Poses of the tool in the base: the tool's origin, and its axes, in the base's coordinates. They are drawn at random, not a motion.
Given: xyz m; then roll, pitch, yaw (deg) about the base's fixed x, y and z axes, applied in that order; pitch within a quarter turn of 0, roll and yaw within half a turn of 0.
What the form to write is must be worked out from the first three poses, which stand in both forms.
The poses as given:
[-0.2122, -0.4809, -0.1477, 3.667, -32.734, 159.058]
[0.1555, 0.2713, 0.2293, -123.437, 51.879, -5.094]
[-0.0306, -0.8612, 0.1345, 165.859, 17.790, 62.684]
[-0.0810, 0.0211, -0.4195, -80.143, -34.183, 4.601]
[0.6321, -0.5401, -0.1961, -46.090, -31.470, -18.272]
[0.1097, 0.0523, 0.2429, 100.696, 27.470, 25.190]
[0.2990, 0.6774, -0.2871, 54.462, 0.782, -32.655]
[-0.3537, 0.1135, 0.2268, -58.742, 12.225, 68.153]
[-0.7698, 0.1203, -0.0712, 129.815, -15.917, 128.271]
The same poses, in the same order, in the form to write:
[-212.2, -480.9, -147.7, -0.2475, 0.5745, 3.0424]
[155.5, 271.3, 229.3, 1.9610, 1.9179, -0.5798]
[-30.6, -861.2, 134.5, -1.3580, 2.7475, 0.6508]
[-81.0, 21.1, -419.5, 1.7484, 1.4287, -2.1743]
[632.1, -540.1, -196.1, 1.7176, 0.9379, -2.2751]
[109.7, 52.3, 242.9, -1.2181, 1.7362, 1.0841]
[299.0, 677.4, -287.1, -2.1310, 0.9506, 1.5540]
[-353.7, 113.5, 226.8, 2.6325, 1.0389, -1.3226]
[-769.8, 120.3, -71.2, 0.8927, 2.2341, 1.9263]

